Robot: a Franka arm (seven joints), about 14 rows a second.
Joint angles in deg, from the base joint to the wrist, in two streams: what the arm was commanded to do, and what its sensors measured. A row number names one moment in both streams.
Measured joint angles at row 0:
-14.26 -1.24 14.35 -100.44 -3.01 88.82 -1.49
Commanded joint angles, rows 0 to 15:
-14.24 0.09 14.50 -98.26 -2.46 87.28 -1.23
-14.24 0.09 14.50 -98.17 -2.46 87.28 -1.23
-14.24 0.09 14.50 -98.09 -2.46 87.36 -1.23
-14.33 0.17 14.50 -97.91 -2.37 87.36 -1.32
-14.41 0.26 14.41 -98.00 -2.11 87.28 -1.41
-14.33 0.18 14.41 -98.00 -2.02 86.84 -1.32
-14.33 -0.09 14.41 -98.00 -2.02 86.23 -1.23
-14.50 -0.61 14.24 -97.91 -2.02 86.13 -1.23
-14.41 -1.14 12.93 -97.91 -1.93 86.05 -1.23
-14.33 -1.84 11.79 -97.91 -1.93 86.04 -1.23
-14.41 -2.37 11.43 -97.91 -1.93 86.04 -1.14
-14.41 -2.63 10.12 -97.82 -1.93 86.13 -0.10
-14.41 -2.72 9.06 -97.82 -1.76 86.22 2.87
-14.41 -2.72 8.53 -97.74 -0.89 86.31 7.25
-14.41 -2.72 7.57 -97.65 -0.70 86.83 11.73
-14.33 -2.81 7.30 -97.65 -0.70 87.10 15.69
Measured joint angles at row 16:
-14.43 -2.47 8.58 -98.37 -2.21 87.20 6.03
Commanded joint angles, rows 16 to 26:
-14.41 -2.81 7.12 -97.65 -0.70 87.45 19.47
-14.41 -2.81 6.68 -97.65 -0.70 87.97 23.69
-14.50 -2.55 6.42 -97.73 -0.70 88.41 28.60
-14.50 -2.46 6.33 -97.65 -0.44 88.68 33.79
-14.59 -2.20 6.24 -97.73 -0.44 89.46 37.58
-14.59 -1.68 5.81 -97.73 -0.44 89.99 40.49
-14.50 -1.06 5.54 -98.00 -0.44 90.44 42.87
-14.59 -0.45 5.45 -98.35 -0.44 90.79 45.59
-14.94 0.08 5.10 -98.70 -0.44 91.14 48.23
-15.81 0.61 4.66 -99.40 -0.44 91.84 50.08
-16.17 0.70 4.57 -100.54 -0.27 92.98 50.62
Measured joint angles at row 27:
-14.73 -0.58 5.34 -98.89 -1.73 90.43 46.55
